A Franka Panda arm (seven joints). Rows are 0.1 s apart.
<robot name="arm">
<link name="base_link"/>
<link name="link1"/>
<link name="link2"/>
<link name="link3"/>
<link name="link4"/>
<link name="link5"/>
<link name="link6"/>
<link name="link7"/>
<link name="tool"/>
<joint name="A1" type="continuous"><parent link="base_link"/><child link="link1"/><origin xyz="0.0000 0.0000 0.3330" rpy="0.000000 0.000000 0.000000"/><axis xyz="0 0 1"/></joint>
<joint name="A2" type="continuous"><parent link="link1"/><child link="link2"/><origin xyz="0.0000 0.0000 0.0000" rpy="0.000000 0.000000 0.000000"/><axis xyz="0 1 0"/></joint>
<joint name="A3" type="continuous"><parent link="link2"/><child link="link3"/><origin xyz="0.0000 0.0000 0.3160" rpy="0.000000 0.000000 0.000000"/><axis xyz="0 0 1"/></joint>
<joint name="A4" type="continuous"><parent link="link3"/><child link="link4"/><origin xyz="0.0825 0.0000 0.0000" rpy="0.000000 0.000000 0.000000"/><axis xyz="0 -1 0"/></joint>
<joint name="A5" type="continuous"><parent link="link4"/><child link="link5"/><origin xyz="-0.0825 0.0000 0.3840" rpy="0.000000 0.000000 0.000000"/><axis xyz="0 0 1"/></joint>
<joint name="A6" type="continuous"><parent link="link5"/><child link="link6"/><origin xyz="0.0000 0.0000 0.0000" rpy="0.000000 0.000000 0.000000"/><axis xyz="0 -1 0"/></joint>
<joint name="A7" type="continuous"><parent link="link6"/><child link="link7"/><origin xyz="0.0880 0.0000 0.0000" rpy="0.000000 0.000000 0.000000"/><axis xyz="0 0 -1"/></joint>
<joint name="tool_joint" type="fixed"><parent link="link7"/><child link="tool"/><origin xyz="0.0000 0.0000 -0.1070" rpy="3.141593 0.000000 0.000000"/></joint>
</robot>
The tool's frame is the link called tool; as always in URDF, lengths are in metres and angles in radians. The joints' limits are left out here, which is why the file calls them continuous.
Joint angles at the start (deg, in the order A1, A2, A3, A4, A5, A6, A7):
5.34 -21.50 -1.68 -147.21 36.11 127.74 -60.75
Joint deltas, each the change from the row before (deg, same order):
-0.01 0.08 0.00 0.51 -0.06 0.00 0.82
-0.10 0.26 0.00 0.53 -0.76 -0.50 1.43
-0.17 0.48 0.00 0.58 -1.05 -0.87 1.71
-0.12 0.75 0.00 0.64 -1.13 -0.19 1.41
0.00 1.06 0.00 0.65 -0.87 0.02 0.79
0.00 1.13 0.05 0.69 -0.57 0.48 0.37
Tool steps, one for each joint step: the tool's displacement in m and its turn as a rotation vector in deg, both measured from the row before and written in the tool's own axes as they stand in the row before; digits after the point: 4 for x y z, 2 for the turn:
0.0031 0.0006 -0.0028 -0.25 0.27 0.59
0.0017 0.0010 -0.0013 -0.06 -0.55 0.93
0.0009 0.0015 0.0002 0.16 -1.06 1.19
0.0016 0.0032 0.0007 -0.36 -0.92 0.90
0.0020 0.0037 0.0028 -0.24 -0.88 0.46
0.0030 0.0042 0.0025 -0.46 -0.46 0.18

